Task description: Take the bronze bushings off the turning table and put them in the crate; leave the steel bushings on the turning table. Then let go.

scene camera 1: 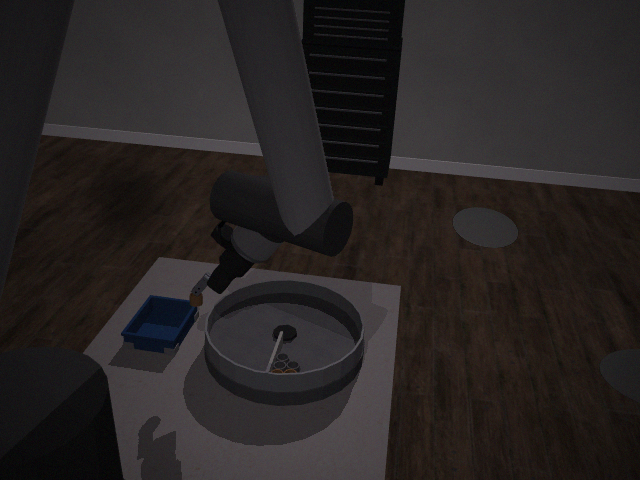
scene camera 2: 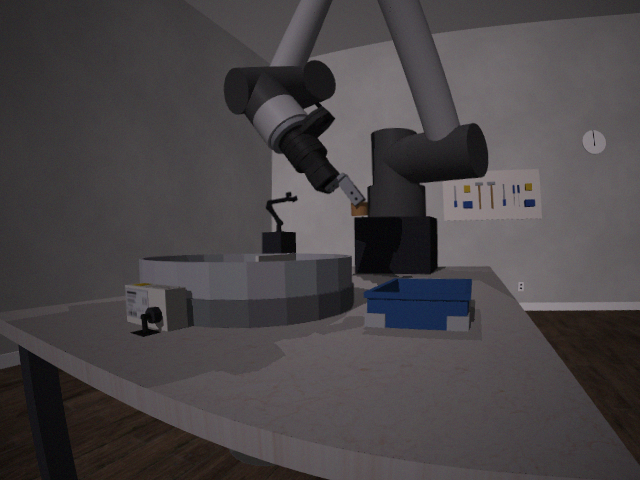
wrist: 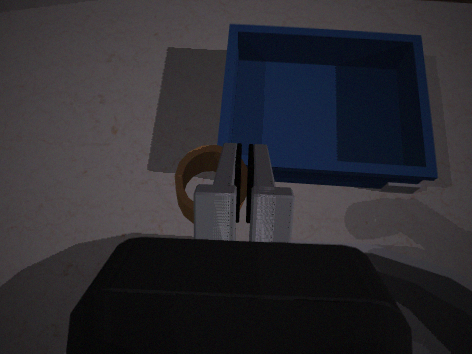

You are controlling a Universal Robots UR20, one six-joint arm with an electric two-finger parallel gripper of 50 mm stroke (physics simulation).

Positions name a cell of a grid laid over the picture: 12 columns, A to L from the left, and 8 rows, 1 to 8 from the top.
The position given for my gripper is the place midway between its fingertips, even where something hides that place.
my gripper: scene camera 1 D5; scene camera 2 G4; wrist G4
